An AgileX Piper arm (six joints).
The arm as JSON. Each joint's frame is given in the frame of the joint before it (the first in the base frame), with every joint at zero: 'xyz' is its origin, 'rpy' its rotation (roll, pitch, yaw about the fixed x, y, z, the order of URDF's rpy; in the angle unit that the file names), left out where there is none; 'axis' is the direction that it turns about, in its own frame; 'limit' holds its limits. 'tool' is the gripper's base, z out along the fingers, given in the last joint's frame.
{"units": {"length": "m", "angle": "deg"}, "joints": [
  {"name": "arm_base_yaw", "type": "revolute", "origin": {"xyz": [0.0, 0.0, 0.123]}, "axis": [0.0, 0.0, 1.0], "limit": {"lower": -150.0, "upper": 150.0}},
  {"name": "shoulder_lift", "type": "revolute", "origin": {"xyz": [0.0, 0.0, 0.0]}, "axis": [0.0, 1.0, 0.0], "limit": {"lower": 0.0, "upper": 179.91}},
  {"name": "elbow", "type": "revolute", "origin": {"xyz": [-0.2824, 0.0, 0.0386]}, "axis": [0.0, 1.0, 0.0], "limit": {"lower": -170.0, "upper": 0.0}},
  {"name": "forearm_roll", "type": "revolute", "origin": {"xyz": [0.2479, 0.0, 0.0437]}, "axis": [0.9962, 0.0, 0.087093], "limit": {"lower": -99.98, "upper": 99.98}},
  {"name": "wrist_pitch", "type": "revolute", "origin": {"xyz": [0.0, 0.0, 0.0]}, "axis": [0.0, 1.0, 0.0], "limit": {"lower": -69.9, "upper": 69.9}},
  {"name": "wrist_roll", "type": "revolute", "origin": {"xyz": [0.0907, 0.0, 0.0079]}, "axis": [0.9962, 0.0, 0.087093], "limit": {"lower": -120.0, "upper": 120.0}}
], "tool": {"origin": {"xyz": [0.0, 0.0, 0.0], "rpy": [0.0, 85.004, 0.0]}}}
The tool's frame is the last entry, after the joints.
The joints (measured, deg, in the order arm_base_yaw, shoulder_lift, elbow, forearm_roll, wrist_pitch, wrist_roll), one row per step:
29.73 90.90 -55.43 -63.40 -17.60 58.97
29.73 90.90 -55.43 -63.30 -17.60 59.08
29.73 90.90 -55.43 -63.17 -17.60 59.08
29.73 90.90 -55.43 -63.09 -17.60 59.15
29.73 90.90 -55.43 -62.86 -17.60 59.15
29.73 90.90 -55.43 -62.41 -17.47 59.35
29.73 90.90 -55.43 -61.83 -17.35 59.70
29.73 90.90 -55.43 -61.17 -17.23 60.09
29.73 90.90 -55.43 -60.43 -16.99 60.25
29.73 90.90 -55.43 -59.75 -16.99 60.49
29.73 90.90 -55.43 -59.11 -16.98 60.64
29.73 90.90 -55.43 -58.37 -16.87 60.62
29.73 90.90 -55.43 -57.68 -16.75 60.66
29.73 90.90 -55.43 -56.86 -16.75 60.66
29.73 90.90 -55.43 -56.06 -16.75 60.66
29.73 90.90 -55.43 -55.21 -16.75 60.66
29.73 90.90 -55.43 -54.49 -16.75 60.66
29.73 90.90 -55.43 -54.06 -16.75 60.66
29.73 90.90 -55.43 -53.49 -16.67 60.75
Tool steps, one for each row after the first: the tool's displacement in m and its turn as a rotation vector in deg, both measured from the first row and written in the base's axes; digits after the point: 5 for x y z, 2 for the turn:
0.00003 -0.00001 0.00004 0.15 0.12 -0.09
0.00007 -0.00002 0.00008 0.24 0.17 -0.16
0.00009 -0.00002 0.00011 0.35 0.25 -0.22
0.00016 -0.00004 0.00020 0.52 0.35 -0.34
0.00039 -0.00023 0.00025 0.90 0.70 -0.74
0.00064 -0.00042 0.00036 1.49 1.21 -1.25
0.00092 -0.00061 0.00049 2.16 1.77 -1.82
0.00130 -0.00096 0.00054 2.67 2.24 -2.44
0.00150 -0.00103 0.00078 3.34 2.70 -2.86
0.00169 -0.00110 0.00099 3.91 3.08 -3.25
0.00198 -0.00131 0.00114 4.38 3.40 -3.69
0.00226 -0.00152 0.00126 4.85 3.75 -4.15
0.00250 -0.00162 0.00153 5.46 4.11 -4.56
0.00273 -0.00172 0.00180 6.06 4.45 -4.96
0.00298 -0.00183 0.00207 6.70 4.82 -5.38
0.00319 -0.00192 0.00231 7.24 5.13 -5.74
0.00332 -0.00198 0.00244 7.56 5.32 -5.96
0.00353 -0.00215 0.00254 8.00 5.64 -6.34

